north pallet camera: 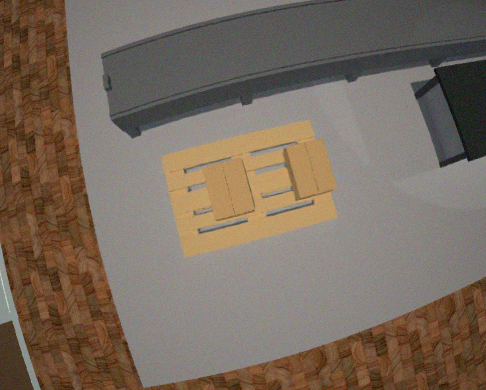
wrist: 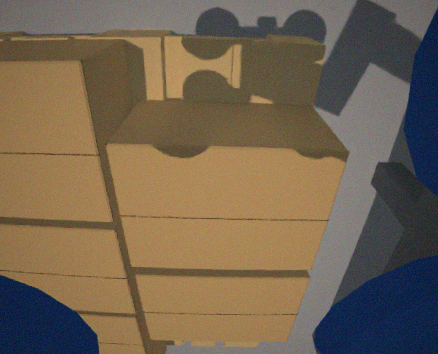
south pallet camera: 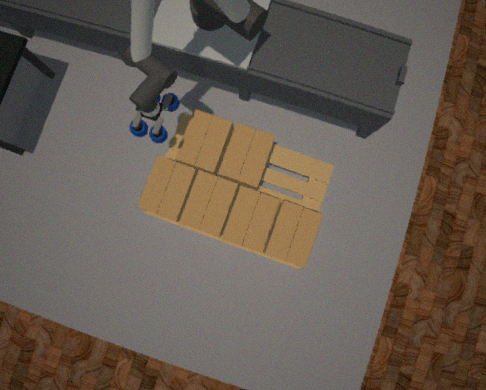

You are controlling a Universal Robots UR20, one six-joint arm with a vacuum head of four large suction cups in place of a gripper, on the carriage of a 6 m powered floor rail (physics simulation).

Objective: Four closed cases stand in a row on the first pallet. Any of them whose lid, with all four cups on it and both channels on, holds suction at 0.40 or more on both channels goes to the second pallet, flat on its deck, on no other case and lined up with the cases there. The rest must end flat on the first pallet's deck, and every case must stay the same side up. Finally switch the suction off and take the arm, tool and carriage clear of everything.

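Frame: origin at the arm's base, x right, y back, z down, level; metres.
Seen in the pictures: hand, tool point: [wrist: 204, 244]; arm's base, link origin: [south pallet camera: 210, 14].
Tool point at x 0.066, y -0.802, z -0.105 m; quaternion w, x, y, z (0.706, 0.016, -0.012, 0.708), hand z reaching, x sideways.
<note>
Offsets run from my tool point to a thing's top centre.
Two closed cases, a left one [north pallet camera: 222, 190] and a right one [north pallet camera: 317, 167], stand apart on the first pallet [north pallet camera: 225, 238], lids up. On the second pallet [south pallet camera: 300, 158] [wrist: 200, 62], two cases, a left one @[dz +0.316, dx -0.267, dy +0.018 m] [south pallet camera: 205, 140] [wrist: 225, 182] and its neighbour @[dz +0.316, dx -0.576, dy +0.013 m] [south pallet camera: 245, 162] [wrist: 220, 292], stand side by side in the back row. Several more cases fill the front row, parallel to them with narrow gaps. My vacuum head [south pallet camera: 153, 116] hangs raised in the air beside the back row's left end, off the pallet. No case hangs from its blue cups; it is open. Cups show at the wrist view's edges.
The grey floor rail [north pallet camera: 240, 65] [south pallet camera: 330, 65] runs behind both pallets, with the white carriage [south pallet camera: 172, 27] on it. A dark table-like block [north pallet camera: 467, 110] [south pallet camera: 10, 65] stands between the pallets near the rail. The head's shadow falls across the second pallet's left end.
</note>
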